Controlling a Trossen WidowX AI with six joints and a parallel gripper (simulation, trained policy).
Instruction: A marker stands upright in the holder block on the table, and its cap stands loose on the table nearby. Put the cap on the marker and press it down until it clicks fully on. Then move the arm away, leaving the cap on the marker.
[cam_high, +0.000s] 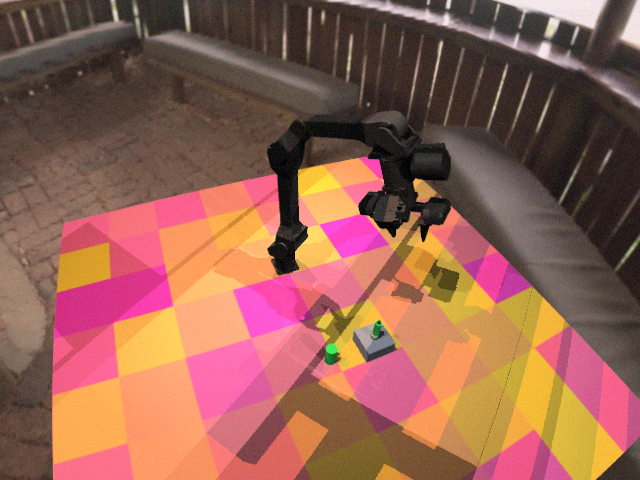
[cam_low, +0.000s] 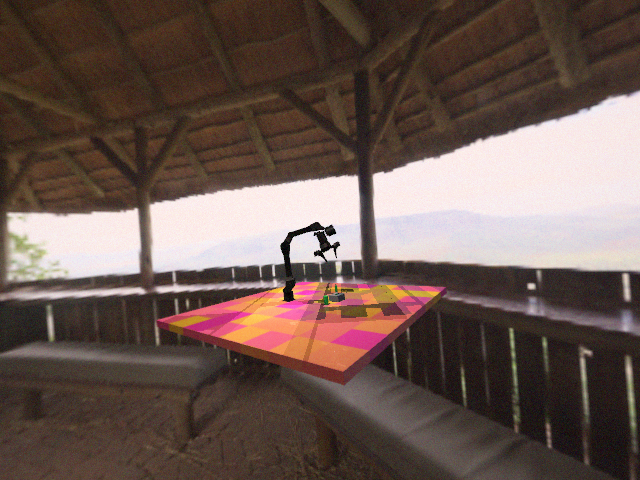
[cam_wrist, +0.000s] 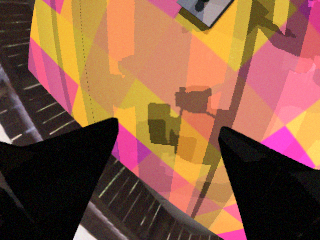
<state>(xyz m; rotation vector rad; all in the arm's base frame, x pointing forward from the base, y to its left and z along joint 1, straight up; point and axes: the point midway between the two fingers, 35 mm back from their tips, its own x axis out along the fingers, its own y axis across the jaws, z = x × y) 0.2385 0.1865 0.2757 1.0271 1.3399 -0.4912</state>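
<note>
The green cap is 8 cm ahead of my gripper tip, 21 cm to the right of it and 22 cm below it. Also, from my gripper tip: grey holder block 8 cm ahead, 10 cm to the right, 22 cm below.
</note>
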